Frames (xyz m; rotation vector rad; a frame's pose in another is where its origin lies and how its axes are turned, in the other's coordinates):
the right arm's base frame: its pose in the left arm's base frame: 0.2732 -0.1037 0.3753 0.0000 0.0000 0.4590
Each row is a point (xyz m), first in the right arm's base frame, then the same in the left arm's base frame.
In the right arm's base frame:
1: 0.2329 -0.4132 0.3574
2: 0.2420 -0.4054 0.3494
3: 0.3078 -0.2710 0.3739
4: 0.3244 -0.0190 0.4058
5: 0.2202 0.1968 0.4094
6: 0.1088 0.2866 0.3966
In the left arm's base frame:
1: 0.6651 -0.3709 0.7327
2: 0.6698 -0.3599 0.7247
3: 0.6692 -0.2103 0.7492
4: 0.5724 0.0230 0.7811
5: 0.3834 0.1703 0.7847
6: 0.2438 0.2014 0.7719

